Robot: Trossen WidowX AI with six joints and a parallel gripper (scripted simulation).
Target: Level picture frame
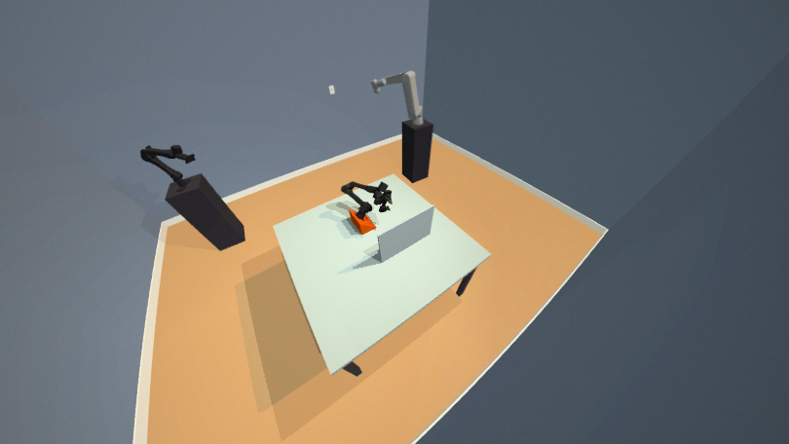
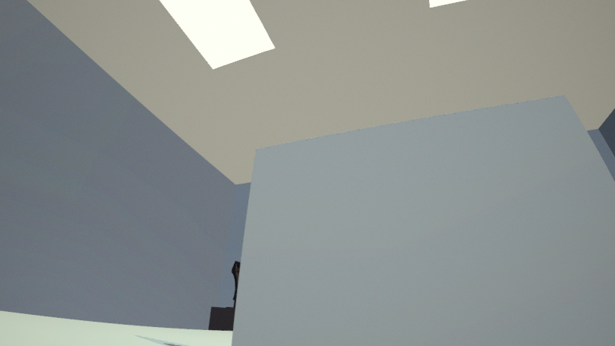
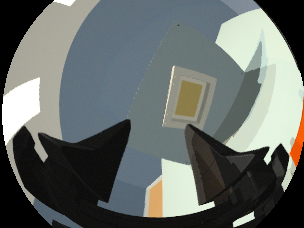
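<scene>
My gripper tip is 19 cm short of the picture frame, 1 cm to the left of it and 9 cm above it. The rest, counted from my gripper tip: wall panel (20 cm ahead, 1 cm to the left, 11 cm below).
</scene>
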